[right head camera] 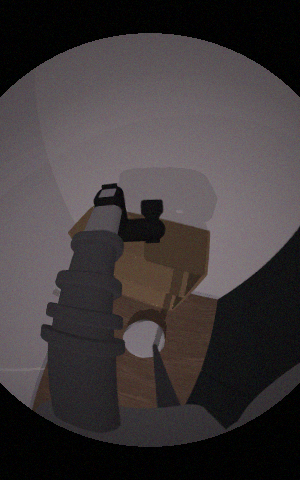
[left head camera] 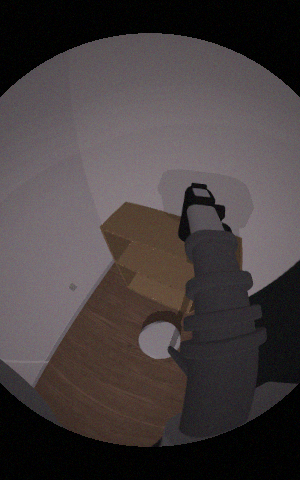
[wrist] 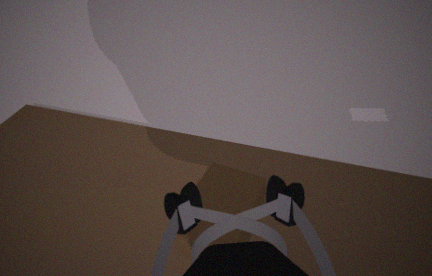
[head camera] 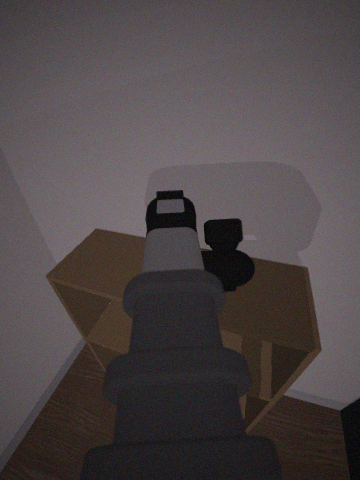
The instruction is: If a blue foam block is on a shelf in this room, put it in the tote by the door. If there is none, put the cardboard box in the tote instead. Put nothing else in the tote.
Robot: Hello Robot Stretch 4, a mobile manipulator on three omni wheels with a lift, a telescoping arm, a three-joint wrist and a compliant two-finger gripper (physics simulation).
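Places are measured from the robot's base along level axes (x ahead, y left, z up), in centimetres.
Where they show: gripper, fingertip midpoint: (wrist: 233,195); robot's base, link origin: (right head camera: 144,337) (left head camera: 158,338).
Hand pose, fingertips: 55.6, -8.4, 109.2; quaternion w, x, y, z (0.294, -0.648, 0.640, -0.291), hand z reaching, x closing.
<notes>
Each offset is from my fingertips to the top centre of the thing, as dx, dy, dz. "spot": to the spot under its first point. Level surfaces: height alone.
A small cardboard box @(-0.2, +1.3, -0.9) (wrist: 231,181) sits on the top board of the wooden shelf unit (wrist: 69,176) (head camera: 103,253) (left head camera: 143,225) (right head camera: 186,243), near the wall. In the wrist view my gripper (wrist: 233,195) is open, with one finger pad on each side of the box's near end. I cannot tell whether the pads touch it. My telescoping arm (head camera: 171,343) reaches out over the shelf top and hides the box in the head views. No blue foam block and no tote are in view.
The shelf unit stands in a room corner, with grey walls behind it and to its left. Its open compartments @(spot: +8.6, +46.4, -32.2) (head camera: 86,309) face me. The floor @(dz -111.9) (left head camera: 100,357) is wood. A dark object (head camera: 353,429) stands at the right edge. A wall outlet @(-18.7, +101.0, -66.2) (left head camera: 73,286) is low on the left wall.
</notes>
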